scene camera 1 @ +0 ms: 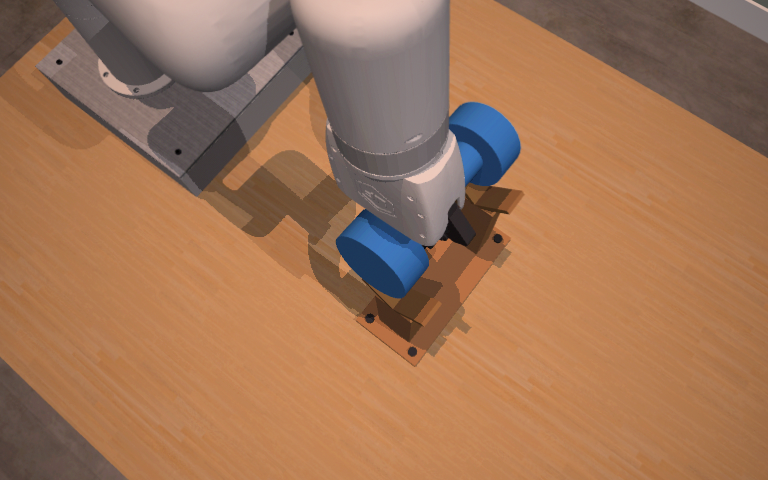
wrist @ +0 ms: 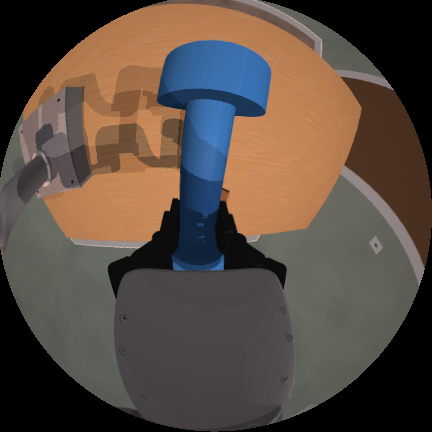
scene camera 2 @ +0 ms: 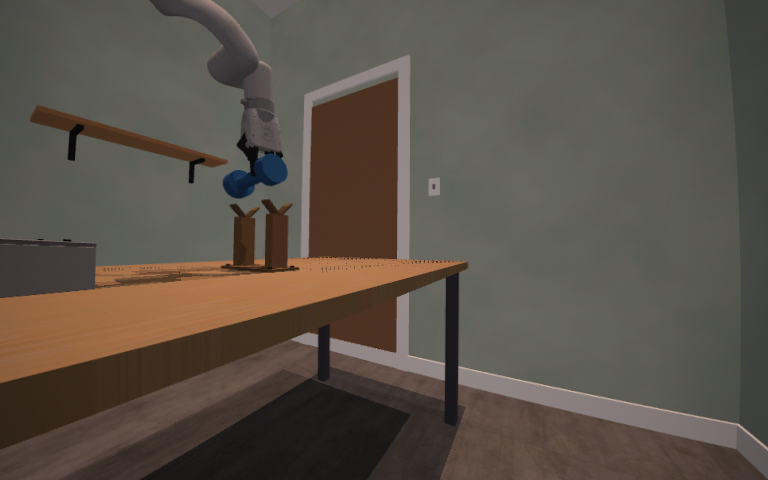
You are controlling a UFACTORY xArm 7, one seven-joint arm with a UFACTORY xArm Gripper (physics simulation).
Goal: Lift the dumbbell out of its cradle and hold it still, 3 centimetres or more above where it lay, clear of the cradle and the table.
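Seen in the pictures: gripper, between the fingertips: [scene camera 1: 407,228] [wrist: 197,209] [scene camera 2: 262,176]; arm's base, origin of its link: [scene camera 1: 143,61] [wrist: 41,167].
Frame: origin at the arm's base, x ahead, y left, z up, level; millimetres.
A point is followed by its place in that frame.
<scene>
The blue dumbbell [scene camera 1: 382,255] {z 235, x 494, y -156 mm} [scene camera 2: 271,169] {z 190, x 470, y -161 mm} [wrist: 215,75] is in the air above its wooden cradle [scene camera 1: 472,271] {z -71, x 561, y -40 mm} [scene camera 2: 276,240] {z 3, x 493, y -161 mm}. In scene camera 2, both heads are above the cradle's V-shaped tops, with a visible gap under each. The dumbbell is tilted there, its left head lower than its right head, and the left gap looks smaller. My gripper [scene camera 2: 262,165] {z 181, x 493, y -108 mm} [wrist: 197,209] {z 181, x 493, y -108 mm} is shut on the dumbbell's handle, close to one head. In the wrist view the black fingers lie on both sides of the handle. In scene camera 1 the gripper body hides part of the handle.
The cradle's base rests on the wooden table [scene camera 1: 226,367] {z -80, x 330, y -312 mm} [scene camera 2: 169,316] {z -80, x 111, y -391 mm}. The arm's grey mounting block [scene camera 1: 209,121] {z -7, x 142, y -36 mm} [scene camera 2: 48,268] {z -45, x 107, y -120 mm} [wrist: 55,140] {z -5, x 124, y 40 mm} stands on the same table. A wall shelf [scene camera 2: 130,135] shows at the left in scene camera 2, and a brown door [scene camera 2: 356,181] is behind.
</scene>
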